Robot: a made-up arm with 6 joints.
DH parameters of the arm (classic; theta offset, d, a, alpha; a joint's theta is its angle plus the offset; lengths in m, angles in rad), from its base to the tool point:
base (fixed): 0.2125 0 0.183 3.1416
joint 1: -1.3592 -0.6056 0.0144 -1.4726
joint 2: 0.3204 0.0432 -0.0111 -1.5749
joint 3: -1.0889 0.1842 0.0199 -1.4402
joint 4: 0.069 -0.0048 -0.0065 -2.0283
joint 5: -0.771 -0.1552 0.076 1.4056
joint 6: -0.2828 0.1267 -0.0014 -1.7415
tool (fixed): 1.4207 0.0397 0 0
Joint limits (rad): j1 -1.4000..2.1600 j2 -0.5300..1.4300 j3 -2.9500..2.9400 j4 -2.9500..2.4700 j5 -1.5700..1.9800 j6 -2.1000..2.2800
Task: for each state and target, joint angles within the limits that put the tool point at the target. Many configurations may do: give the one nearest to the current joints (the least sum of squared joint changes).
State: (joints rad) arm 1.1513 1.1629 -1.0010 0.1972 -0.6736 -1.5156
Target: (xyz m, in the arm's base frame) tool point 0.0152 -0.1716 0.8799
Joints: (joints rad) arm 1.1103 0.6960 -1.0946 0.6059 -0.9376 -1.8064
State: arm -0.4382 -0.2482 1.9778 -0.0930 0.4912 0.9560
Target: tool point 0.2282 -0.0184 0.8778
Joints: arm -0.6201 -0.5300 2.2170 -0.1002 0.2743 1.0801
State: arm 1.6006 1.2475 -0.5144 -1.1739 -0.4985 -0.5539
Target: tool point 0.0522 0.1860 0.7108
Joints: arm 2.0631 1.4078 -0.1361 -0.8382 -0.4926 -0.7350
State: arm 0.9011 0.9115 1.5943 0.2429 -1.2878 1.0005
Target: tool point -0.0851 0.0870 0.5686
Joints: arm 1.6454 0.9372 1.2031 -0.1393 -0.8146 0.8220
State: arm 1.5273 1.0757 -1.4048 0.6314 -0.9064 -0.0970
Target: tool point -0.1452 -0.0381 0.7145
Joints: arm 1.6512 1.0196 -1.4335 0.8586 -1.1156 -0.2768
